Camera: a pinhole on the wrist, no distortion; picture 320 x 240 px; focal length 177.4 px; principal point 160.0 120.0 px. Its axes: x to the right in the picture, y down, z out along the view. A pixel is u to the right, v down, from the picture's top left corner.
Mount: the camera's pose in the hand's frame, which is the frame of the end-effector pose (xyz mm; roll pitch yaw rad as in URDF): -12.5 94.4 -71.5 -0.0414 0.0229 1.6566
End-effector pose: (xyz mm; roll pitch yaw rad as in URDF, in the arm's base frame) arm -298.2 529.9 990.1 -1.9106 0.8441 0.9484
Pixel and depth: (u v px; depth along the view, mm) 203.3 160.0 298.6
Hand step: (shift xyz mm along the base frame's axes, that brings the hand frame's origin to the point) -264.2 -104.1 -80.1
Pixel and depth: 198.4 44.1 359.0
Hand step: -246.9 17.9 -273.2
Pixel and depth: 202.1 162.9 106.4
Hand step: -64.3 -104.3 -48.6
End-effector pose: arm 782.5 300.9 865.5 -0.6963 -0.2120 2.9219
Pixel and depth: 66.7 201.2 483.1
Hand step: 278.7 -197.7 362.7
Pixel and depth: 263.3 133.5 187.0
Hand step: -17.3 -231.2 -53.8
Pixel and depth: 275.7 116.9 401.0
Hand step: -59.6 -484.7 5.3
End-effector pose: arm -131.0 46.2 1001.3 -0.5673 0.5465 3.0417
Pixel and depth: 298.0 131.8 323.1
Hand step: 6.9 -428.7 52.0
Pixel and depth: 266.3 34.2 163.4
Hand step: -49.4 -216.3 -52.2
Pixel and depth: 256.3 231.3 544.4
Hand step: 191.7 -576.3 364.1
